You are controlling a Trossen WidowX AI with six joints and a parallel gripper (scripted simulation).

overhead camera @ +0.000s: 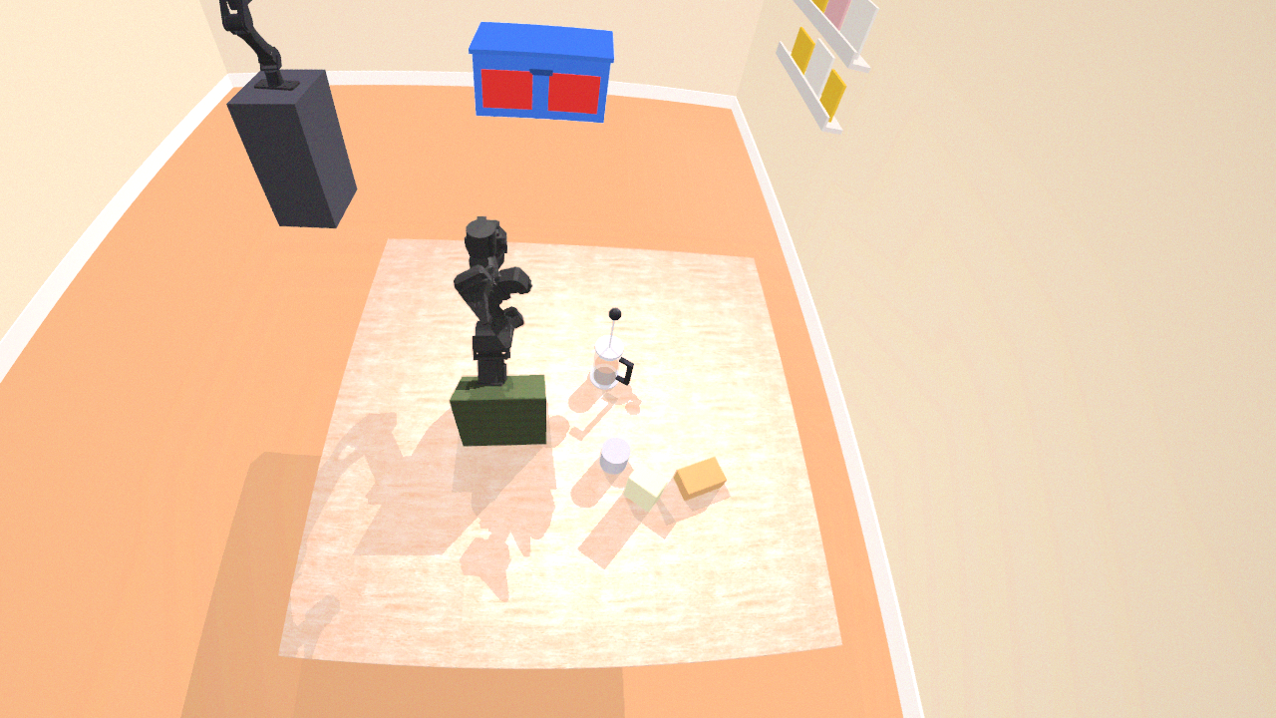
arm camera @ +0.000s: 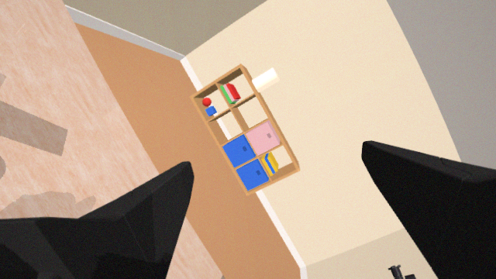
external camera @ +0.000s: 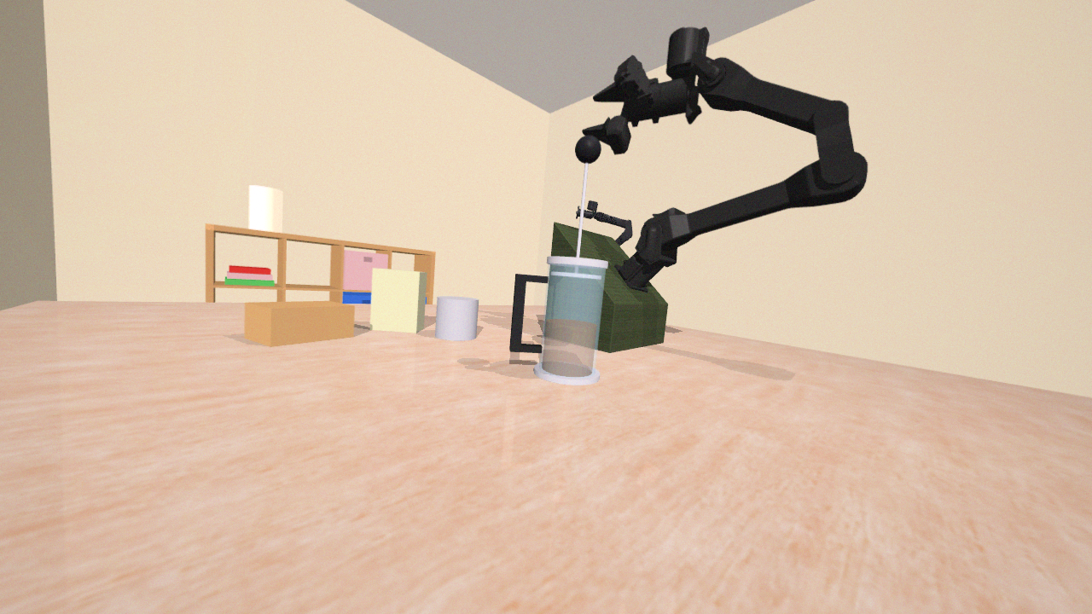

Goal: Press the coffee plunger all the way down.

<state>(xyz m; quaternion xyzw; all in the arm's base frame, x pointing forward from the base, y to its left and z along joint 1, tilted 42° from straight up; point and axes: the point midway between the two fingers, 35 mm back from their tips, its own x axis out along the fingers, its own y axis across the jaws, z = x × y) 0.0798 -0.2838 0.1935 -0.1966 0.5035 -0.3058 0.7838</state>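
My gripper tip is 330 mm above the coffee press, 250 mm short of it and 230 mm to the right of it.
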